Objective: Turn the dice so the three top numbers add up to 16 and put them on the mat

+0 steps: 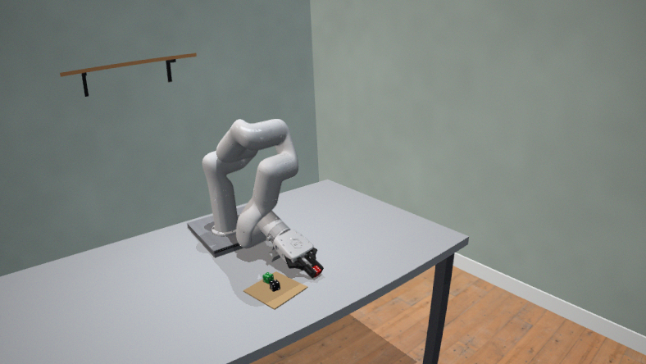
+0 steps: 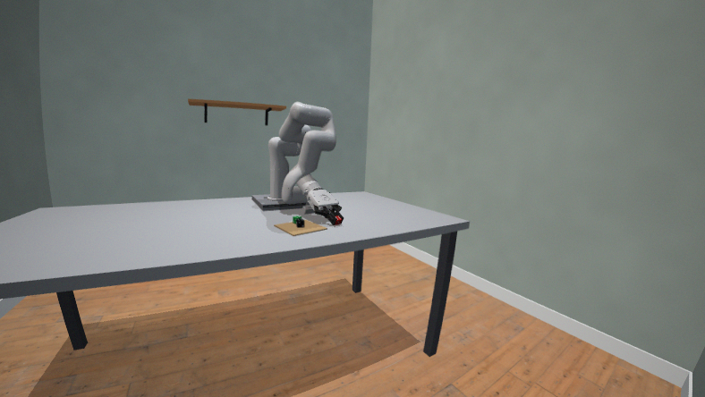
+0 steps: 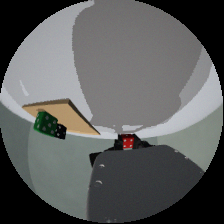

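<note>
My hand is 1 cm short of the red die and 1 cm above it. Round my hand: black die (14 cm to the right, 1 cm below, 1 cm behind); then tan mat (14 cm to the right, 2 cm below, 1 cm behind); then green die (13 cm to the right, 6 cm behind, 1 cm below).
</note>
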